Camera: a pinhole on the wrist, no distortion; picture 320 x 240 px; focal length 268.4 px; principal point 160.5 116.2 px. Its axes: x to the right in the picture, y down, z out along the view. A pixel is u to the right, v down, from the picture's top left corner.
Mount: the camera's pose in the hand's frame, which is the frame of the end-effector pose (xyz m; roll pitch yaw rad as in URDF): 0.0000 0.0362 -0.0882 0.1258 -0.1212 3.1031
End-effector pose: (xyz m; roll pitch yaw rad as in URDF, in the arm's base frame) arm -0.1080 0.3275 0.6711 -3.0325 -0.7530 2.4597
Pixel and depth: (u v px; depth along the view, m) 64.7 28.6 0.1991
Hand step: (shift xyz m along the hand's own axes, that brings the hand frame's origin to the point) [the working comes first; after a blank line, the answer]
In the camera's frame: -0.0711 -0.0650 0.1991

0.0968 0.1220 0.0912
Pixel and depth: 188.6 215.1 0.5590
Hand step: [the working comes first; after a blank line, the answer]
In the camera's frame: 0.0585 0.2060 0.5590

0.0069 -0.0984 0.4950
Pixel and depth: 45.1 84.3 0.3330
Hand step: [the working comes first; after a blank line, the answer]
In the camera's frame: -0.1432 -0.0396 0.3330

0.1845 0.1102 0.2175
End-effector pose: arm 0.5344 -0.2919 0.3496 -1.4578 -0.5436 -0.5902
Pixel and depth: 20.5 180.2 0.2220
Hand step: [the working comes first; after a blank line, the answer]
In the camera's frame: -0.1158 0.0529 0.2220

0.1413 0.0061 0.1230
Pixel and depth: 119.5 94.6 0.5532
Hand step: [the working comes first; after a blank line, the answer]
In the camera's frame: -0.0845 -0.0445 0.5532

0.1538 0.1439 0.4408
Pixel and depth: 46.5 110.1 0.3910
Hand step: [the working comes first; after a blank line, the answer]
In the camera's frame: -0.1661 -0.0089 0.3910

0.2137 0.0859 0.2757
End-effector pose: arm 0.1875 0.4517 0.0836 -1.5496 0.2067 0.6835
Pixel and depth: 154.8 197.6 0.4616
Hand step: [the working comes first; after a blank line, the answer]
In the camera's frame: -0.0098 0.1400 0.4616

0.0641 -0.0473 0.3826
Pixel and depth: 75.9 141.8 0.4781
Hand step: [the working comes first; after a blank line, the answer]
In the camera's frame: -0.1507 0.0456 0.4781

0.2080 0.0429 0.3701
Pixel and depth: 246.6 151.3 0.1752
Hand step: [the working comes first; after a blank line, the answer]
In the camera's frame: 0.0562 0.0229 0.1752

-0.0344 0.0368 0.0940
